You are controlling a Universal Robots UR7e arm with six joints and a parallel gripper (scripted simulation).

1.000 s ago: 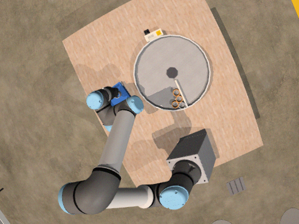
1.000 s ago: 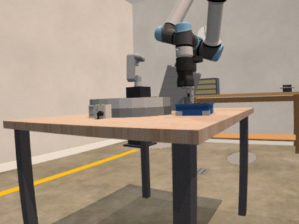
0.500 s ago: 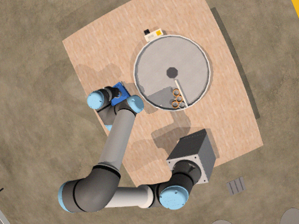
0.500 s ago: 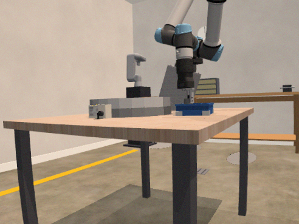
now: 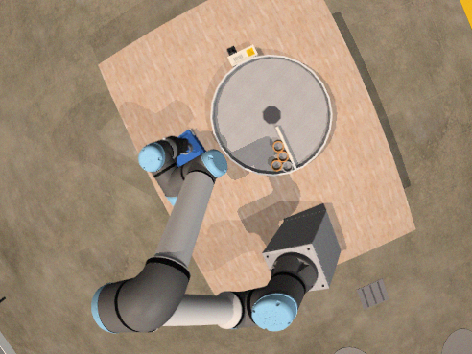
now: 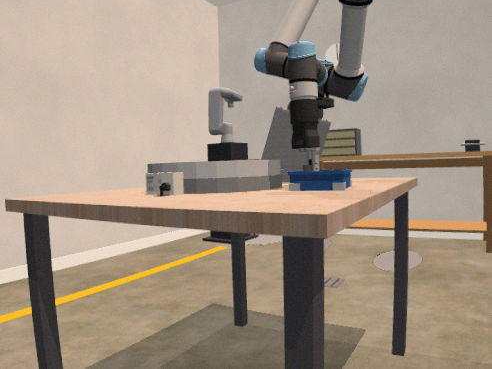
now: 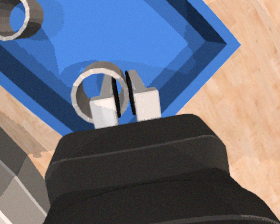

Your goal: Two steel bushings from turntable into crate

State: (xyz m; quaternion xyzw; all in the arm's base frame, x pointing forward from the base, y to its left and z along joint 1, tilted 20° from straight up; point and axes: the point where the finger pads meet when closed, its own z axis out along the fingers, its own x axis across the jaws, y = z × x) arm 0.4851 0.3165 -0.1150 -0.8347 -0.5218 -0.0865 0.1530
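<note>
Right now the blue crate is 5 cm behind my hand and 4 cm below it. The rest, counted from my hand: grey turntable: 35 cm to the right, 1 cm below.
</note>
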